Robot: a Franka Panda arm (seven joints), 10 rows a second.
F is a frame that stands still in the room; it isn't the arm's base.
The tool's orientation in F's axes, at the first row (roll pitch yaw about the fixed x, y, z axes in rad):
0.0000 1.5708 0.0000
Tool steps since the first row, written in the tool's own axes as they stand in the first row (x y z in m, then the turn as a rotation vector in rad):
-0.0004 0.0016 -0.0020 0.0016 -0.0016 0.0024
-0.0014 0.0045 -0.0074 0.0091 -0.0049 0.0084
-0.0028 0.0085 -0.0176 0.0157 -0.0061 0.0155
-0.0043 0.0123 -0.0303 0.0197 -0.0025 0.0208
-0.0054 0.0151 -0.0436 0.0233 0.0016 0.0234
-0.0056 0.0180 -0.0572 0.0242 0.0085 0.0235
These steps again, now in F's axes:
-0.0020 0.0016 0.0004 0.0024 -0.0016 -0.0016
-0.0074 0.0045 0.0014 0.0084 -0.0049 -0.0091
-0.0176 0.0085 0.0028 0.0155 -0.0061 -0.0157
-0.0303 0.0123 0.0043 0.0208 -0.0025 -0.0197
-0.0436 0.0151 0.0054 0.0234 0.0016 -0.0233
-0.0572 0.0180 0.0056 0.0235 0.0085 -0.0242

